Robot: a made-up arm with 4 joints.
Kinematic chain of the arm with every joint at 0, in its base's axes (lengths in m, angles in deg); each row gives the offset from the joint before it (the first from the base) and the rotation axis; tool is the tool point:
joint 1: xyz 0 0 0.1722 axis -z
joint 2: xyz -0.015 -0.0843 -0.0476 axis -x
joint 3: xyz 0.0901 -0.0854 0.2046 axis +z
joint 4: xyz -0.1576 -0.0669 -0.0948 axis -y
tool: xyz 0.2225 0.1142 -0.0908
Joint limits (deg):
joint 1: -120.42..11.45
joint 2: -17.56..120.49
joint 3: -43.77..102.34
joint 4: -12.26..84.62
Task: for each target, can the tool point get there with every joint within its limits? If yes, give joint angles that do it. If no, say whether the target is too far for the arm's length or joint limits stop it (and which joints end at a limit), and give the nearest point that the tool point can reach.
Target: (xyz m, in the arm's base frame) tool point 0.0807 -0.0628 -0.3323
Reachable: no: joint limits stop it (at a limit: joint 1, joint 2) | nearest point 0.0898 0.0494 0.0337 | short by 0.383 m
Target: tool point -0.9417 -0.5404 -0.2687
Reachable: no: too far | nearest point -0.2484 -0.1009 0.0821 | short by 0.893 m
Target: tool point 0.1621 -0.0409 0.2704
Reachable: yes | joints -26.25 -5.95 25.06 31.23
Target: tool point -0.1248 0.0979 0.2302
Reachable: yes | joints -88.30 68.73 28.24 53.83
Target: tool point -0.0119 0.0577 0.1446
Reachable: yes | joints -56.44 79.60 80.84 26.46
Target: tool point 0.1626 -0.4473 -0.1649
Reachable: no: joint limits stop it (at a limit: joint 1, joint 2, joint 3) | nearest point 0.1088 -0.1882 0.0881 | short by 0.366 m
